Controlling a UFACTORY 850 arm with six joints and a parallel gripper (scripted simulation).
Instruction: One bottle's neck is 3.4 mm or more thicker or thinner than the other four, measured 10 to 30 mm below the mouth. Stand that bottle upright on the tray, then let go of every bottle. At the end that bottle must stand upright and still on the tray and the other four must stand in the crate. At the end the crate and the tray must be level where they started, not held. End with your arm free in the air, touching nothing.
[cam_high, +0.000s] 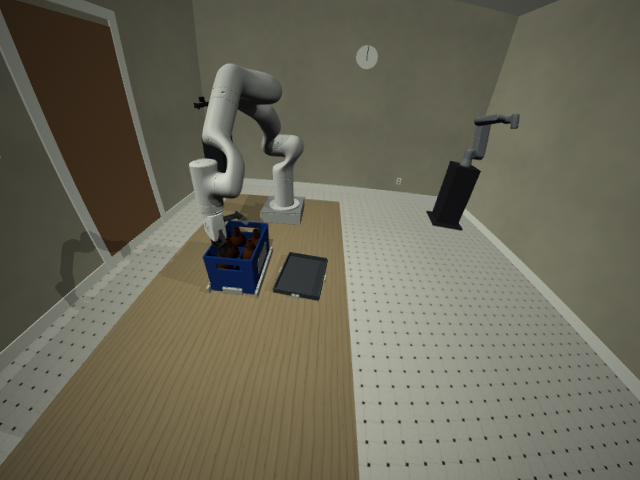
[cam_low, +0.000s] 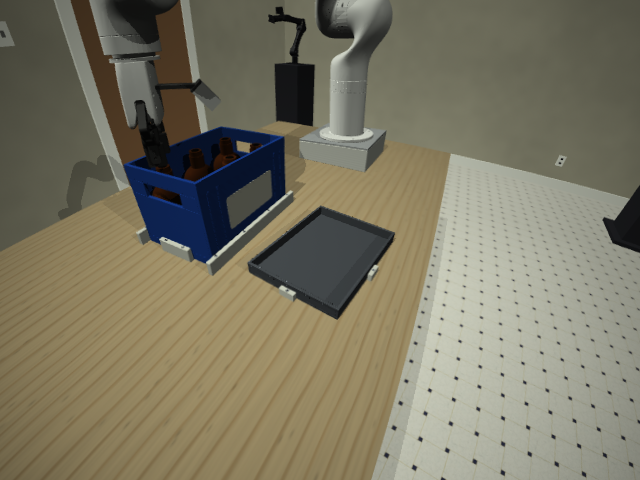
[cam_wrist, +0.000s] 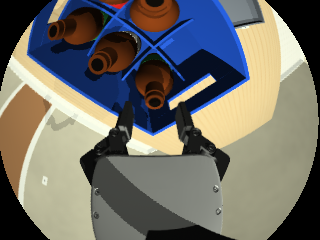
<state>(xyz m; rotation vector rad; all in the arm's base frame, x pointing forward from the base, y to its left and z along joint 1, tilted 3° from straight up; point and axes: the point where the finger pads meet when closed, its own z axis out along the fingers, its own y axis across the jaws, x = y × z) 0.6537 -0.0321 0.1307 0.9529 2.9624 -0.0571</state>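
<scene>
The blue crate lies 11 cm below my hand, 10 cm behind it and 3 cm to the left of it. From my hand the other things lie so: dark grey tray: 29 cm to the left, 18 cm below, 13 cm behind; bottle: 11 cm below, 11 cm behind, 7 cm to the left.
</scene>
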